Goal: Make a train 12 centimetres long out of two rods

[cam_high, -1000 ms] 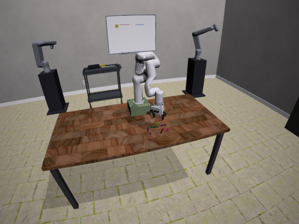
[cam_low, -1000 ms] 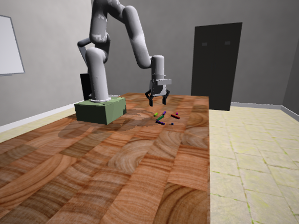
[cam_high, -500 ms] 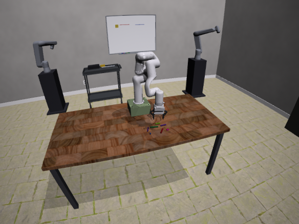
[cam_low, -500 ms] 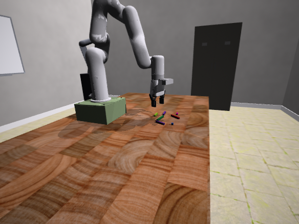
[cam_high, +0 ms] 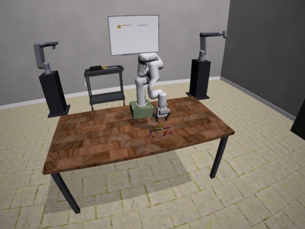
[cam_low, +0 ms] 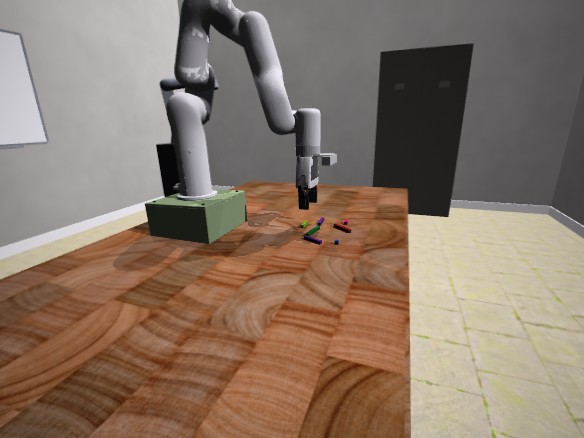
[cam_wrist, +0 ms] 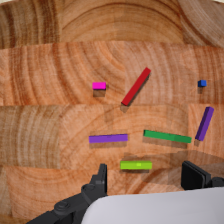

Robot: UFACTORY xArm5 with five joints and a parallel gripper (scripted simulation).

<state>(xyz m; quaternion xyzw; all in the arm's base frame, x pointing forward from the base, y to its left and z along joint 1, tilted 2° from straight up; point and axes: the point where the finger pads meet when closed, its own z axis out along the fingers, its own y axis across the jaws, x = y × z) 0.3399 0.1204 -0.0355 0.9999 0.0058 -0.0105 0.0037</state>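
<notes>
The lime rod is 7 cm below my hand and 1 cm behind it. From my hand the other things lie so: green rod: 7 cm below, 5 cm to the right, 3 cm ahead; magenta rod: 11 cm ahead, 7 cm below, 6 cm to the left; red rod: 11 cm ahead, 7 cm below.
</notes>
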